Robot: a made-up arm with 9 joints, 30 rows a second.
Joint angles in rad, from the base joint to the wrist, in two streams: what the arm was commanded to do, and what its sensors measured. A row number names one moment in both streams.
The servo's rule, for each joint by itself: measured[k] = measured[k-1] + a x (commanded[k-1-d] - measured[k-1]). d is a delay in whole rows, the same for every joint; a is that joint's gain. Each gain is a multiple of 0.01, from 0.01 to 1. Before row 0 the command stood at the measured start. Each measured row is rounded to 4 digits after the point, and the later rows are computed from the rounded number. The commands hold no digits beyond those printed.
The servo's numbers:
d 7
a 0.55 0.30 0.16 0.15 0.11 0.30 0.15 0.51 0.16
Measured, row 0:
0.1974 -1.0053 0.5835 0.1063 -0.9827 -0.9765 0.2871 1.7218 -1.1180
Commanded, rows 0 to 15:
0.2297 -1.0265 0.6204 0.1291 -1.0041 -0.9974 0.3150 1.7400 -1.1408
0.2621 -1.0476 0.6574 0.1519 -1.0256 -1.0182 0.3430 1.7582 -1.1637
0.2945 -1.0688 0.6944 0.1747 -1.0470 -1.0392 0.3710 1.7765 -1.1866
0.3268 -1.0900 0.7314 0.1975 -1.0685 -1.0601 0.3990 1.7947 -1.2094
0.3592 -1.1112 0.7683 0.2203 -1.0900 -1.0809 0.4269 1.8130 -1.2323
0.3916 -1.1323 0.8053 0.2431 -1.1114 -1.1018 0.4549 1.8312 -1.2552
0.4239 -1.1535 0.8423 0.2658 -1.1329 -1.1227 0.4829 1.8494 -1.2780
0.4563 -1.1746 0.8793 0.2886 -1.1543 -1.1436 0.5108 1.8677 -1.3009
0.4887 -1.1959 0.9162 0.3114 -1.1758 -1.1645 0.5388 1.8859 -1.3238
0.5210 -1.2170 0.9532 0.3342 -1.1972 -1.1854 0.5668 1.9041 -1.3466
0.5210 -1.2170 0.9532 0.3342 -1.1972 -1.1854 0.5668 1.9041 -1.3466
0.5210 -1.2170 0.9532 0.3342 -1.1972 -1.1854 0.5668 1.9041 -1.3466
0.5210 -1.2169 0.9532 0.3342 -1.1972 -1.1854 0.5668 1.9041 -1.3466
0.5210 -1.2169 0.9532 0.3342 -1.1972 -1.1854 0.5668 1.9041 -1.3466
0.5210 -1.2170 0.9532 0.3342 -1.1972 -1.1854 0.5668 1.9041 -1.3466
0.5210 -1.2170 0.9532 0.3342 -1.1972 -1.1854 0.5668 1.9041 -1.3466
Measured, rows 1 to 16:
0.1974 -1.0053 0.5835 0.1063 -0.9827 -0.9765 0.2871 1.7218 -1.1180
0.1974 -1.0053 0.5835 0.1063 -0.9827 -0.9765 0.2871 1.7218 -1.1180
0.1974 -1.0053 0.5835 0.1063 -0.9827 -0.9765 0.2871 1.7218 -1.1180
0.1974 -1.0053 0.5835 0.1063 -0.9827 -0.9765 0.2871 1.7218 -1.1180
0.1974 -1.0053 0.5835 0.1063 -0.9827 -0.9765 0.2871 1.7218 -1.1180
0.1974 -1.0053 0.5835 0.1063 -0.9827 -0.9765 0.2871 1.7218 -1.1180
0.1974 -1.0053 0.5835 0.1063 -0.9827 -0.9765 0.2871 1.7218 -1.1180
0.2152 -1.0117 0.5894 0.1097 -0.9851 -0.9828 0.2913 1.7311 -1.1216
0.2410 -1.0225 0.6003 0.1160 -0.9896 -0.9934 0.2991 1.7449 -1.1283
0.2704 -1.0364 0.6154 0.1248 -0.9959 -1.0071 0.3099 1.7610 -1.1376
0.3014 -1.0525 0.6340 0.1357 -1.0039 -1.0230 0.3233 1.7782 -1.1491
0.3332 -1.0701 0.6555 0.1484 -1.0134 -1.0404 0.3388 1.7959 -1.1624
0.3653 -1.0888 0.6795 0.1626 -1.0242 -1.0588 0.3562 1.8139 -1.1772
0.3975 -1.1082 0.7055 0.1781 -1.0362 -1.0780 0.3752 1.8320 -1.1933
0.4298 -1.1281 0.7333 0.1947 -1.0492 -1.0977 0.3955 1.8502 -1.2105
0.4622 -1.1484 0.7626 0.2122 -1.0631 -1.1177 0.4170 1.8684 -1.2286

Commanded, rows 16 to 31:
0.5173 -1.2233 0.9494 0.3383 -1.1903 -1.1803 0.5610 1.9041 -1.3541
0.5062 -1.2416 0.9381 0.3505 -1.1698 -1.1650 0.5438 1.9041 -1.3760
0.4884 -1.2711 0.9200 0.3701 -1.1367 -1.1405 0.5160 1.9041 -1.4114
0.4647 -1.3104 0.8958 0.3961 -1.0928 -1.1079 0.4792 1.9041 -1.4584
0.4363 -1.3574 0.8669 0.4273 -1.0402 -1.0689 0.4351 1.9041 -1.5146
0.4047 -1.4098 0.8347 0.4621 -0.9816 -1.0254 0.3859 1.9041 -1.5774
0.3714 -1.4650 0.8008 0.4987 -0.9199 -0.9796 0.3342 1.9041 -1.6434
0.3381 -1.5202 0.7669 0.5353 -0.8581 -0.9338 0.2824 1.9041 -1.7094
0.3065 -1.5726 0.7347 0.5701 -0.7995 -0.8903 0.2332 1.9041 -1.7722
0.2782 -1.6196 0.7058 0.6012 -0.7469 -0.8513 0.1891 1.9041 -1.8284
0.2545 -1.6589 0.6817 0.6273 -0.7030 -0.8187 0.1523 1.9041 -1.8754
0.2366 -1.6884 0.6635 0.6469 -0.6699 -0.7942 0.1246 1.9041 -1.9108
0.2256 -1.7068 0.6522 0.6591 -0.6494 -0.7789 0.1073 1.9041 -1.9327
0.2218 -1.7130 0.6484 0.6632 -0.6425 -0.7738 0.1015 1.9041 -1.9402
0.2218 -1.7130 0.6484 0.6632 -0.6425 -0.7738 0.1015 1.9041 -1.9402
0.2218 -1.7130 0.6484 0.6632 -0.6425 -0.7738 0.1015 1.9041 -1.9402
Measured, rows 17 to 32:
0.4945 -1.1690 0.7931 0.2305 -1.0779 -1.1380 0.4395 1.8866 -1.2475
0.5091 -1.1834 0.8187 0.2461 -1.0910 -1.1522 0.4586 1.8955 -1.2634
0.5156 -1.1935 0.8402 0.2593 -1.1027 -1.1622 0.4748 1.8999 -1.2767
0.5186 -1.2005 0.8583 0.2705 -1.1131 -1.1692 0.4886 1.9020 -1.2879
0.5199 -1.2054 0.8735 0.2801 -1.1224 -1.1741 0.5003 1.9031 -1.2973
0.5205 -1.2089 0.8863 0.2882 -1.1306 -1.1775 0.5103 1.9036 -1.3052
0.5208 -1.2113 0.8970 0.2951 -1.1379 -1.1799 0.5188 1.9039 -1.3118
0.5189 -1.2149 0.9054 0.3016 -1.1437 -1.1800 0.5251 1.9040 -1.3186
0.5119 -1.2229 0.9106 0.3089 -1.1466 -1.1755 0.5279 1.9041 -1.3278
0.4990 -1.2374 0.9121 0.3181 -1.1455 -1.1650 0.5261 1.9041 -1.3412
0.4801 -1.2593 0.9095 0.3298 -1.1397 -1.1479 0.5191 1.9041 -1.3600
0.4560 -1.2887 0.9027 0.3444 -1.1288 -1.1242 0.5065 1.9041 -1.3847
0.4278 -1.3250 0.8918 0.3621 -1.1126 -1.0946 0.4884 1.9041 -1.4155
0.3968 -1.3670 0.8772 0.3826 -1.0914 -1.0601 0.4653 1.9041 -1.4520
0.3645 -1.4130 0.8596 0.4055 -1.0657 -1.0222 0.4379 1.9041 -1.4932
0.3326 -1.4609 0.8396 0.4302 -1.0364 -0.9826 0.4072 1.9041 -1.5378

